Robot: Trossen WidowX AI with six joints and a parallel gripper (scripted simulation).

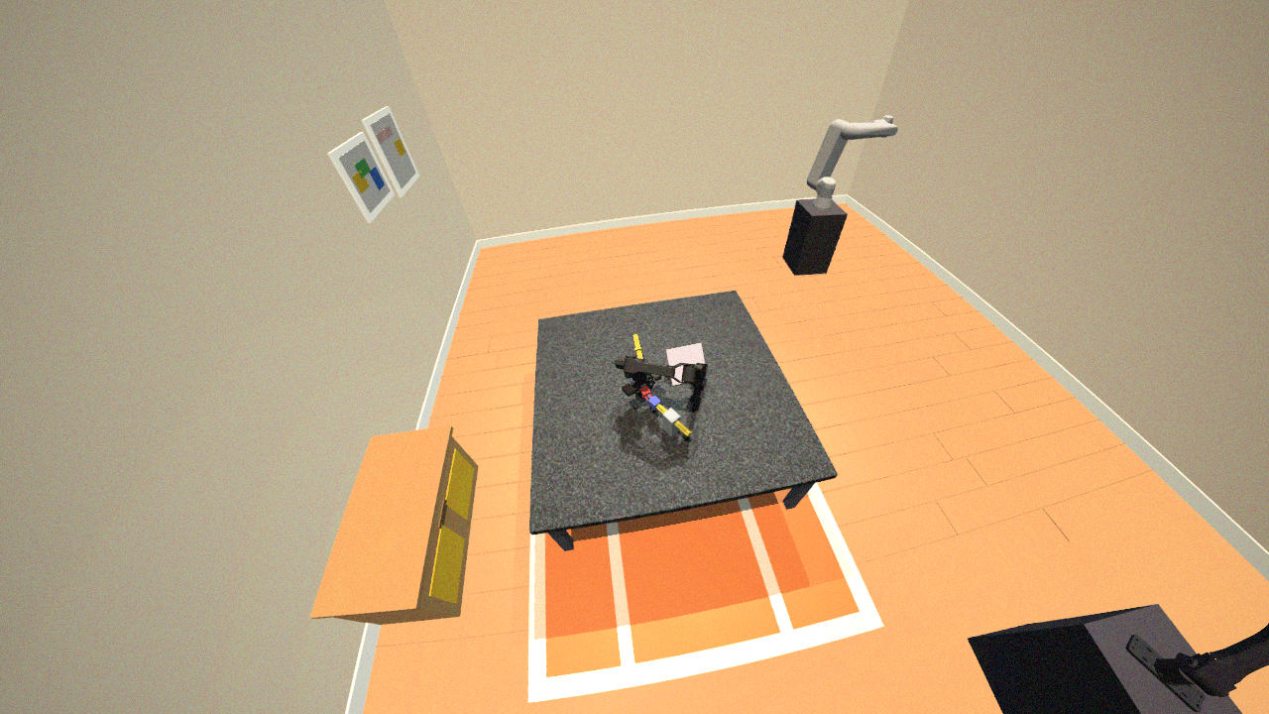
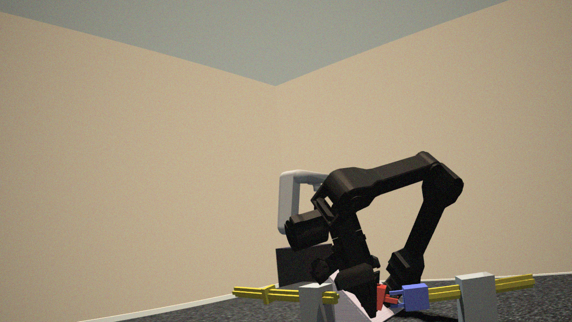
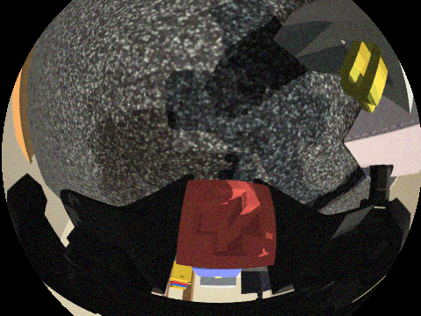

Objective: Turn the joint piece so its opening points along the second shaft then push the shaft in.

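My gripper tip is now 30 mm below the red square joint piece and 10 mm to the right of it.
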